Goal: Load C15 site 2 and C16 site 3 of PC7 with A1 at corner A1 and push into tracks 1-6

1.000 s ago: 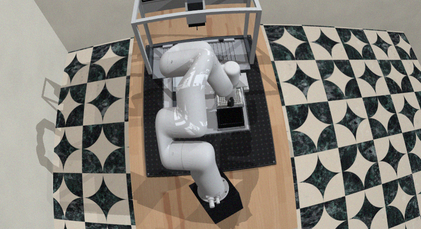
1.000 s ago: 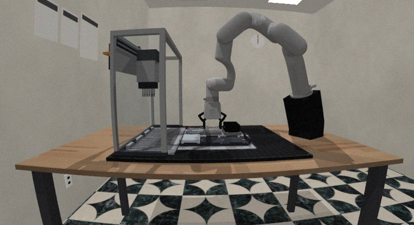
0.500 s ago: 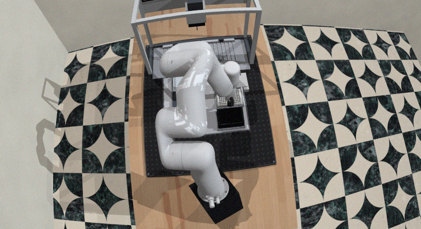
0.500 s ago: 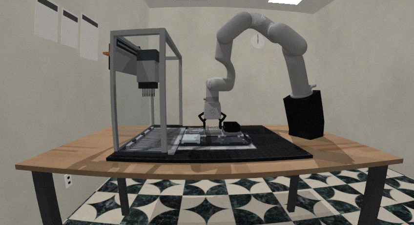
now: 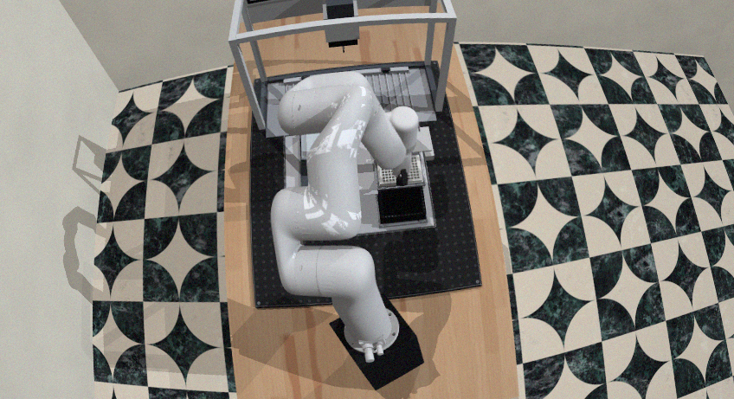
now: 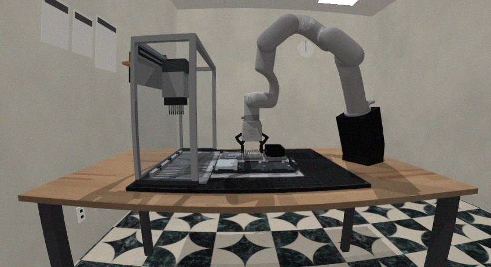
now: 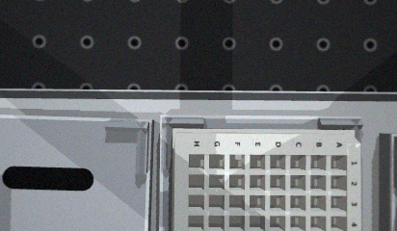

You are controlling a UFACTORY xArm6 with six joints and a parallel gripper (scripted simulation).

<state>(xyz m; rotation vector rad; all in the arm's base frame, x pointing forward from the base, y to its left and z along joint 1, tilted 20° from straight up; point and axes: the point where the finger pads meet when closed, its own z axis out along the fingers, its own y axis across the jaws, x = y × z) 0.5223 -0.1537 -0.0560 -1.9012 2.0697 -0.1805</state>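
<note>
The 96-well plate C15 lies 1 cm below my hand. From my hand the other things lie so: grey apron (13 cm to the left, 3 cm below); then nest S2 (2 cm below); then nest S3 (10 cm ahead, 2 cm below, 1 cm to the right).
</note>
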